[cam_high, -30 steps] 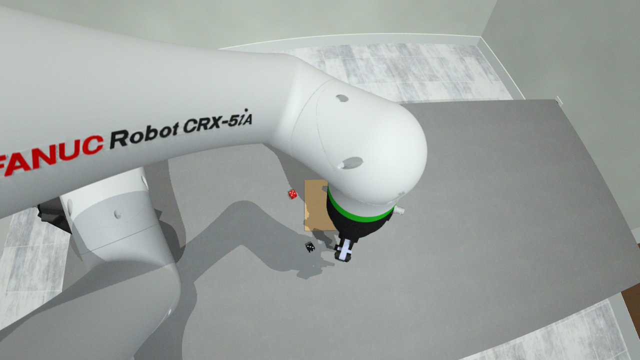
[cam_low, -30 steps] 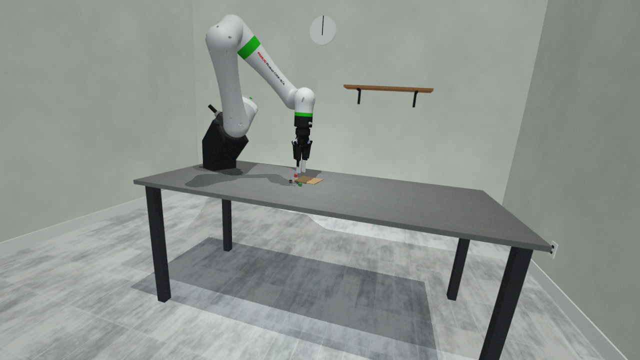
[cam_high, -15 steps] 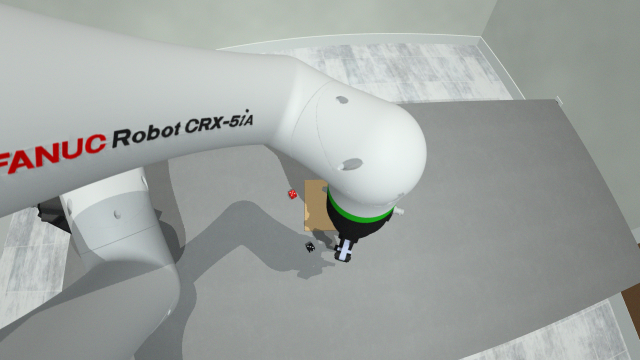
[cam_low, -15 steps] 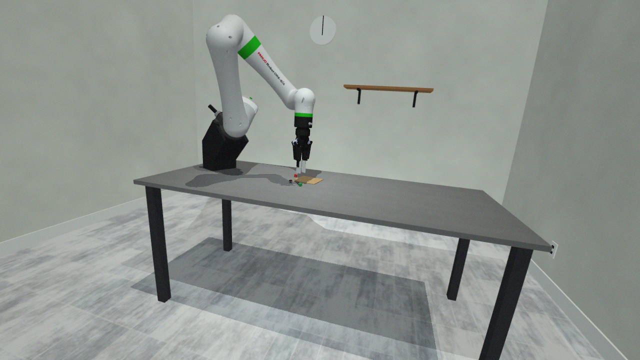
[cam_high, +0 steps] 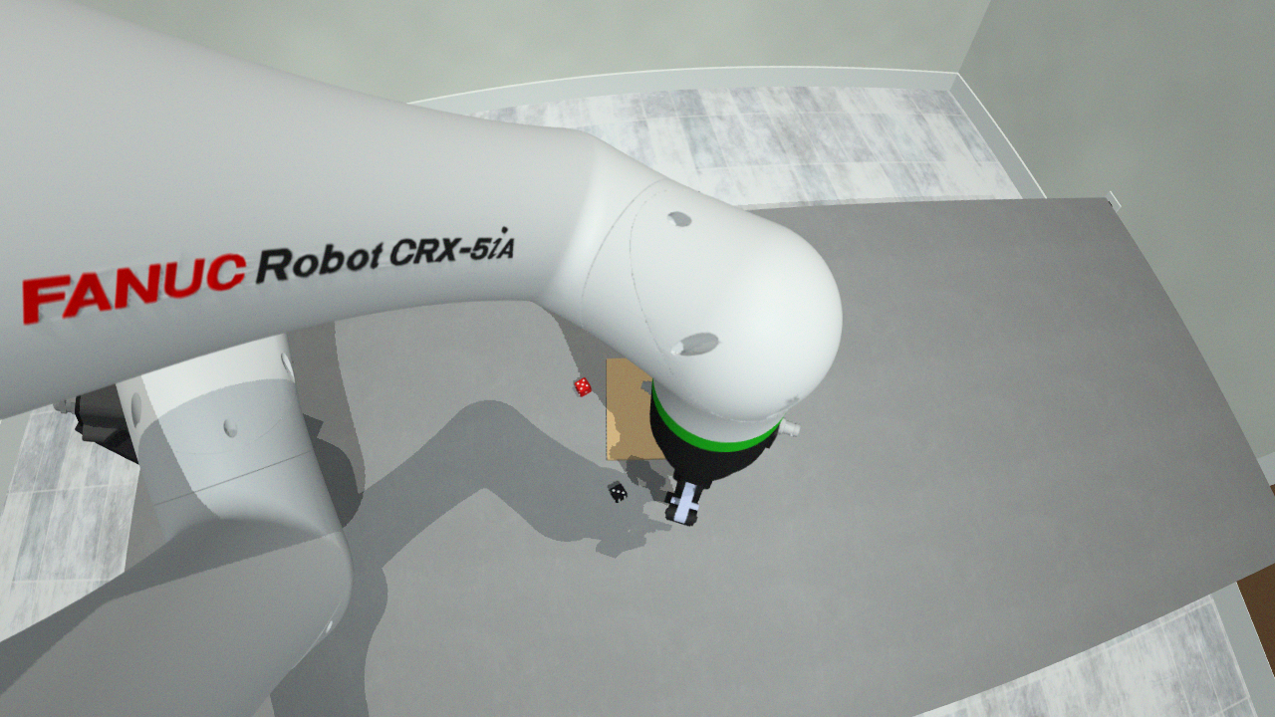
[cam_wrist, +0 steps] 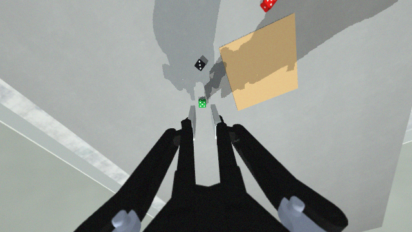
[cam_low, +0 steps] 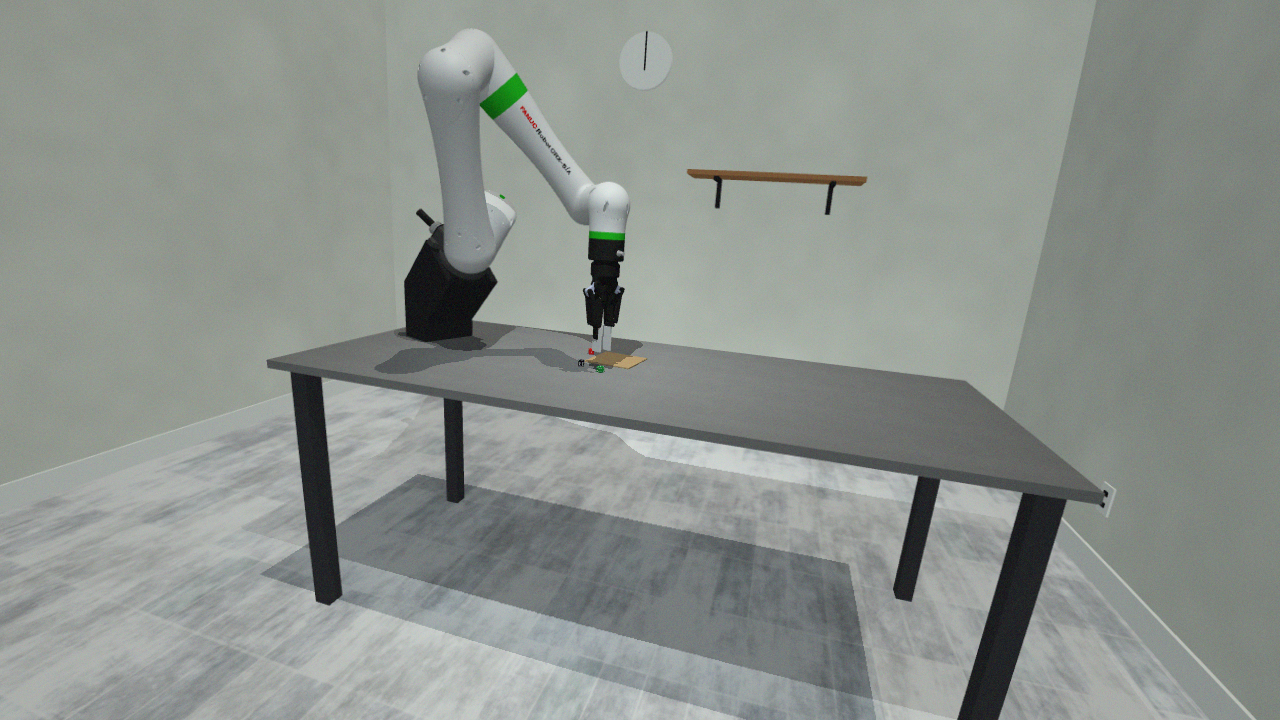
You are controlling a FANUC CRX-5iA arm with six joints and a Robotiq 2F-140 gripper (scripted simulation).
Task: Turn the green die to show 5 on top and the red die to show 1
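Right now my hand is 80 mm above the green die. From my hand the other things lie so: red die (70 mm behind, 190 mm to the left, 80 mm below); then tan mat (20 mm ahead, 140 mm to the left, 90 mm below); then black die (60 mm behind, 40 mm to the left, 80 mm below).
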